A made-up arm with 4 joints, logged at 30 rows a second.
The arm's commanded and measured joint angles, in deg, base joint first. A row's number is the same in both.
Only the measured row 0 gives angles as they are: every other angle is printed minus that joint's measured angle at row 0.
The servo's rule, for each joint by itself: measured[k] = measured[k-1] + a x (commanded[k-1-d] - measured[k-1]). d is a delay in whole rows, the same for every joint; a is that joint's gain. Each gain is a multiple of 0.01, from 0.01 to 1. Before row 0 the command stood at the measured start. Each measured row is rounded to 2 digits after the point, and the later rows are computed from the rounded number. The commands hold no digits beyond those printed.
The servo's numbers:
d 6
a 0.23 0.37 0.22 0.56
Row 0, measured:
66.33, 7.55, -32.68, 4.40
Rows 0 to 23, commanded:
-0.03, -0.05, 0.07, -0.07
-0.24, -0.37, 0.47, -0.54
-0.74, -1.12, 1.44, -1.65
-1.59, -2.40, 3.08, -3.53
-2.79, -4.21, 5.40, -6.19
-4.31, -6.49, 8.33, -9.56
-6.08, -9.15, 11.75, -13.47
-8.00, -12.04, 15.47, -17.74
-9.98, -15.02, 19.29, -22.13
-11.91, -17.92, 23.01, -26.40
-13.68, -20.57, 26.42, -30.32
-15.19, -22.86, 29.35, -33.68
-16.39, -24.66, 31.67, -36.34
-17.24, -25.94, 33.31, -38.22
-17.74, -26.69, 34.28, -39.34
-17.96, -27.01, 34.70, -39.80
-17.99, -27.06, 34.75, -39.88
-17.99, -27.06, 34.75, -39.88
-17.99, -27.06, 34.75, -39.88
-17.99, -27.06, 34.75, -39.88
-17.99, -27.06, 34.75, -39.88
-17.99, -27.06, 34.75, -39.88
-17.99, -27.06, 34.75, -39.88
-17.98, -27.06, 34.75, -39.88
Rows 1 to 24, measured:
0.00, 0.00, 0.00, 0.00
0.00, 0.00, 0.00, 0.00
0.00, 0.00, 0.00, 0.00
0.00, 0.00, 0.00, 0.00
0.00, 0.00, 0.00, 0.00
0.00, 0.00, 0.00, 0.00
-0.01, -0.02, 0.02, -0.04
-0.06, -0.15, 0.12, -0.32
-0.22, -0.51, 0.41, -1.06
-0.54, -1.21, 1.00, -2.44
-1.06, -2.32, 1.97, -4.54
-1.81, -3.86, 3.37, -7.35
-2.79, -5.82, 5.21, -10.78
-3.99, -8.12, 7.47, -14.68
-5.37, -10.67, 10.07, -18.85
-6.87, -13.35, 12.92, -23.08
-8.44, -16.02, 15.89, -27.13
-9.99, -18.55, 18.85, -30.80
-11.46, -20.81, 21.67, -33.90
-12.79, -22.71, 24.23, -36.32
-13.93, -24.18, 26.44, -38.01
-14.86, -25.23, 28.26, -39.01
-15.58, -25.91, 29.69, -39.50
-16.13, -26.34, 30.80, -39.71

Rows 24 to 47, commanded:
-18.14, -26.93, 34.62, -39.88
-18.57, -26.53, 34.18, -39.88
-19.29, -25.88, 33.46, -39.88
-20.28, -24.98, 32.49, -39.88
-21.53, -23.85, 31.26, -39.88
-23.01, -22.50, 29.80, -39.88
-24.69, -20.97, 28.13, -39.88
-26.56, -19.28, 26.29, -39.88
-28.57, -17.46, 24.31, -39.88
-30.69, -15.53, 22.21, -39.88
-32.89, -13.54, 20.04, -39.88
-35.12, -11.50, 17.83, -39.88
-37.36, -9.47, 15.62, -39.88
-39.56, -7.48, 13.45, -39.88
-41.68, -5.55, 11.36, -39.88
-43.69, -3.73, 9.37, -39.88
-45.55, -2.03, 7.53, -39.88
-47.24, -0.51, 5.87, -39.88
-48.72, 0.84, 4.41, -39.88
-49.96, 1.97, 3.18, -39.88
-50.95, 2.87, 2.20, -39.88
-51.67, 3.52, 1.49, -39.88
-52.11, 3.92, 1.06, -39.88
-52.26, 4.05, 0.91, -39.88
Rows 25 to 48, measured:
-16.56, -26.61, 31.67, -39.81
-16.89, -26.78, 32.35, -39.85
-17.14, -26.88, 32.88, -39.87
-17.34, -26.95, 33.29, -39.88
-17.49, -26.99, 33.61, -39.88
-17.60, -27.02, 33.86, -39.88
-17.72, -26.99, 34.03, -39.88
-17.92, -26.82, 34.06, -39.88
-18.24, -26.47, 33.93, -39.88
-18.71, -25.92, 33.61, -39.88
-19.36, -25.15, 33.09, -39.88
-20.20, -24.17, 32.37, -39.88
-21.23, -22.99, 31.44, -39.88
-22.46, -21.62, 30.31, -39.88
-23.87, -20.08, 28.99, -39.88
-25.44, -18.40, 27.50, -39.88
-27.15, -16.60, 25.86, -39.88
-28.98, -14.71, 24.09, -39.88
-30.91, -12.77, 22.23, -39.88
-32.90, -10.81, 20.30, -39.88
-34.92, -8.86, 18.33, -39.88
-36.94, -6.96, 16.36, -39.88
-38.92, -5.14, 14.42, -39.88
-40.83, -3.43, 12.54, -39.88

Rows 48 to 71, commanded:
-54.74, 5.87, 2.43, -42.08
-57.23, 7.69, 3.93, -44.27
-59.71, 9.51, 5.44, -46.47
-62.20, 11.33, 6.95, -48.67
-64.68, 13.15, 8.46, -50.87
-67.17, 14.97, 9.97, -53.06
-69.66, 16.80, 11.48, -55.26
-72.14, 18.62, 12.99, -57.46
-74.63, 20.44, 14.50, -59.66
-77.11, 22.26, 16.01, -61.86
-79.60, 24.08, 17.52, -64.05
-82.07, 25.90, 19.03, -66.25
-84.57, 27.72, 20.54, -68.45
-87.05, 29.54, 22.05, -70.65
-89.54, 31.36, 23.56, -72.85
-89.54, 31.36, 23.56, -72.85
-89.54, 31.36, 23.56, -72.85
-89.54, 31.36, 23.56, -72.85
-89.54, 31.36, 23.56, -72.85
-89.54, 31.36, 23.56, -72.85
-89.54, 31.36, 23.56, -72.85
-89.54, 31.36, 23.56, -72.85
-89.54, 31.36, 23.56, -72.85
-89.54, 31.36, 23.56, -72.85
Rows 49 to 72, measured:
-42.64, -1.85, 10.75, -39.88
-44.32, -0.44, 9.08, -39.88
-45.84, 0.78, 7.57, -39.88
-47.18, 1.79, 6.23, -39.88
-48.31, 2.58, 5.09, -39.88
-49.22, 3.12, 4.17, -39.88
-50.49, 4.14, 3.79, -41.11
-52.04, 5.45, 3.82, -42.88
-53.80, 6.95, 4.18, -44.89
-55.73, 8.57, 4.79, -47.01
-57.79, 10.26, 5.60, -49.17
-59.95, 12.00, 6.56, -51.35
-62.18, 13.78, 7.64, -53.54
-64.47, 15.57, 8.82, -55.74
-66.81, 17.37, 10.07, -57.94
-69.18, 19.18, 11.38, -60.14
-71.58, 20.99, 12.73, -62.33
-73.99, 22.81, 14.12, -64.53
-76.42, 24.63, 15.53, -66.73
-78.86, 26.45, 16.96, -68.93
-81.32, 28.27, 18.41, -71.13
-83.21, 29.41, 19.54, -72.09
-84.67, 30.13, 20.42, -72.52
-85.79, 30.59, 21.11, -72.70

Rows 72 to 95, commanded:
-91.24, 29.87, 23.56, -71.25
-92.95, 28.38, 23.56, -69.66
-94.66, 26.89, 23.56, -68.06
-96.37, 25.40, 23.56, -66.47
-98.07, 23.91, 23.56, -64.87
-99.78, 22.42, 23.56, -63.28
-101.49, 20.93, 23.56, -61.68
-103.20, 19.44, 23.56, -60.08
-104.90, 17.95, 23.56, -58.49
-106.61, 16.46, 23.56, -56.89
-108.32, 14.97, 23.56, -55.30
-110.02, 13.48, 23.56, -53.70
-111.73, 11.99, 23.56, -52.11
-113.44, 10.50, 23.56, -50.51
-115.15, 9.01, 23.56, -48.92
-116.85, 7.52, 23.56, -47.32
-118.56, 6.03, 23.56, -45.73
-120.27, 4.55, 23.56, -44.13
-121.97, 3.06, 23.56, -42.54
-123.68, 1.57, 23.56, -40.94
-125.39, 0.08, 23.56, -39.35
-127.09, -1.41, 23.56, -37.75
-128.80, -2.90, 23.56, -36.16
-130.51, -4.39, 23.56, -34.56
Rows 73 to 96, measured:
-86.65, 30.87, 21.65, -72.78
-87.31, 31.05, 22.07, -72.82
-87.82, 31.16, 22.40, -72.84
-88.22, 31.23, 22.66, -72.85
-88.52, 31.28, 22.86, -72.85
-88.75, 31.31, 23.01, -72.85
-89.32, 30.78, 23.13, -71.95
-90.15, 29.89, 23.22, -70.67
-91.19, 28.78, 23.29, -69.21
-92.38, 27.53, 23.35, -67.68
-93.69, 26.19, 23.40, -66.11
-95.09, 24.80, 23.44, -64.53
-96.56, 23.37, 23.47, -62.93
-98.09, 21.92, 23.49, -61.33
-99.66, 20.45, 23.51, -59.74
-101.26, 18.97, 23.52, -58.14
-102.88, 17.49, 23.53, -56.55
-104.52, 16.01, 23.54, -54.95
-106.18, 14.52, 23.54, -53.36
-107.85, 13.03, 23.54, -51.76
-109.53, 11.54, 23.54, -50.17
-111.21, 10.05, 23.54, -48.57
-112.90, 8.56, 23.54, -46.98
-114.60, 7.08, 23.54, -45.38

